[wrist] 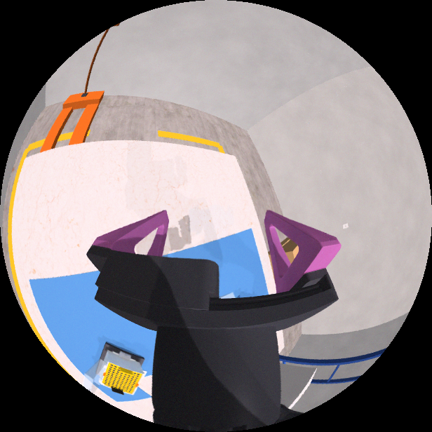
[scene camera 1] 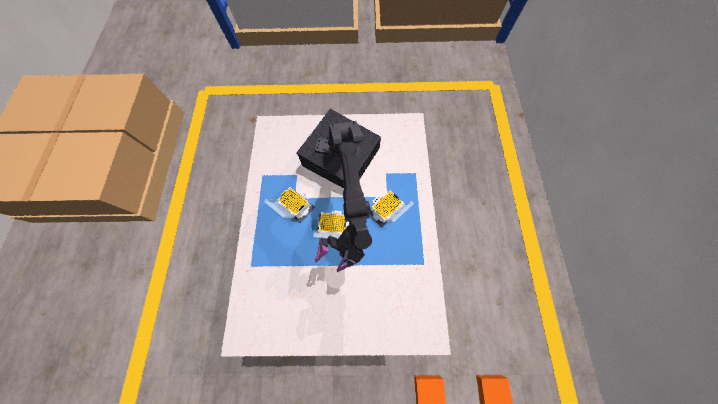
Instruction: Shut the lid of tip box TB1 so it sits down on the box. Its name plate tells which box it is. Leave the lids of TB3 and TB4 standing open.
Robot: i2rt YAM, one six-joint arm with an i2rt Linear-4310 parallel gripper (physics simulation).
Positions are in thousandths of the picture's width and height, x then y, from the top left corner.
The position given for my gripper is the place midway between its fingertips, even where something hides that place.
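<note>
There's my gripper (wrist: 501,499), and I can see a blue mat (wrist: 193,753) too.
</note>
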